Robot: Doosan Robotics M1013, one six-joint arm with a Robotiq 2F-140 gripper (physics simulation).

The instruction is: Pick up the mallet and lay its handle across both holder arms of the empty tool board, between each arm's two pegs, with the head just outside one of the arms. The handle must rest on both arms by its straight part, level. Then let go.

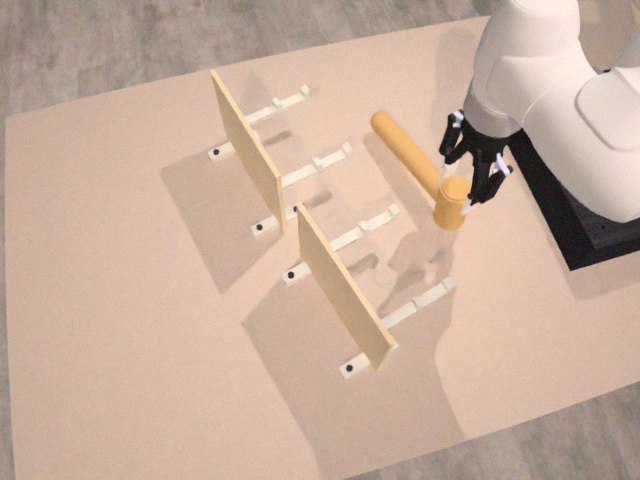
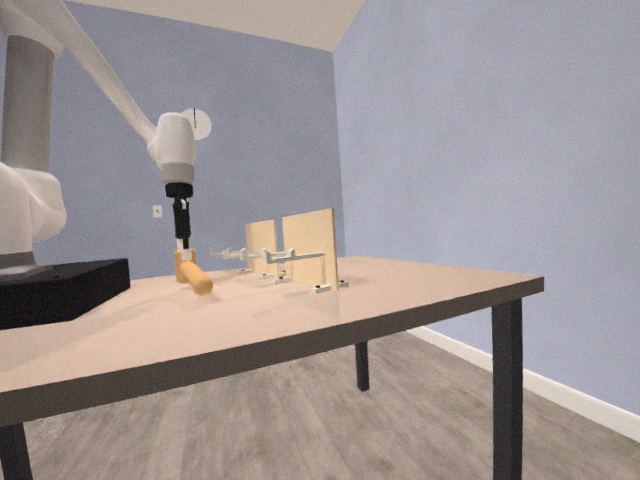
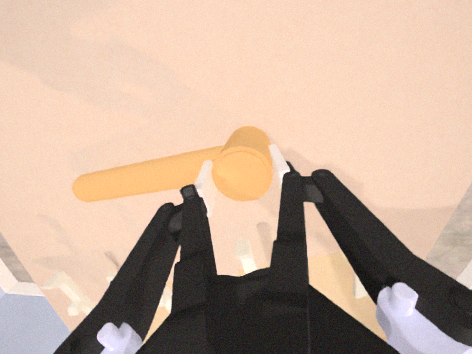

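The orange mallet has its head upright and its handle out sideways, roughly level. My gripper is shut on the upper part of the head, one finger on the handle side and one opposite. The head's lower end is at or very near the table top; I cannot tell if it touches. Two tan tool boards stand upright, each with two pale holder arms bearing pegs. No tool shows on any arm. The mallet is apart from them, on the robot's side.
The boards stand on pale feet with black screws on the table. The arms point towards the robot's side. The black robot base is close to the mallet head. A blue wall stands behind the table.
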